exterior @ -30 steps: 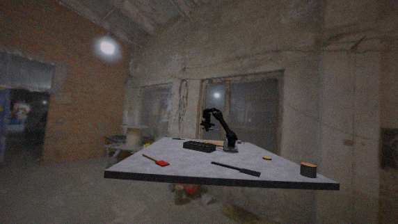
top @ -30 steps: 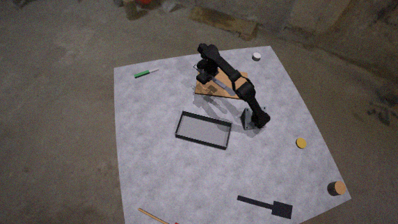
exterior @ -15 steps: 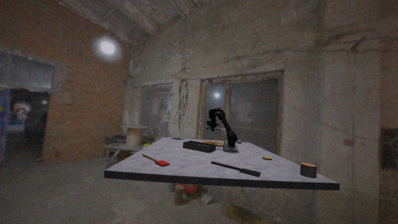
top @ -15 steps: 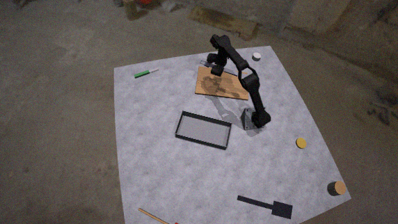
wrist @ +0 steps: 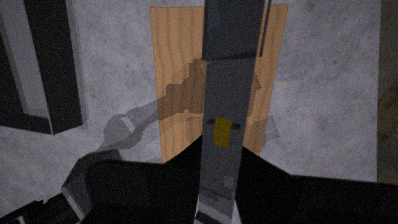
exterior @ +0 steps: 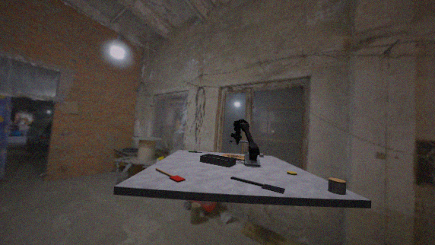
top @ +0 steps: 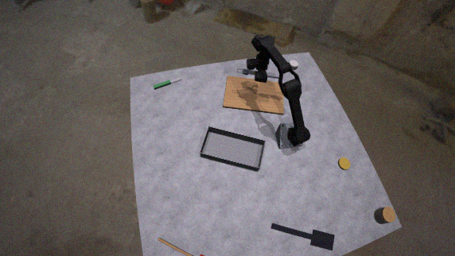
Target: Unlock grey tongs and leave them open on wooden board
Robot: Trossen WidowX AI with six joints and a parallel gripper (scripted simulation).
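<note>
Now: the yellow lock piece 40 mm above my gripper tip, 30 mm ahead of it and 10 mm to the right of it. The rest, counted from my gripper tip: wooden board 150 mm below; roasting tin 350 mm to the left, 180 mm ahead, 130 mm below; white cap 320 mm behind, 240 mm to the right, 140 mm below.
</note>
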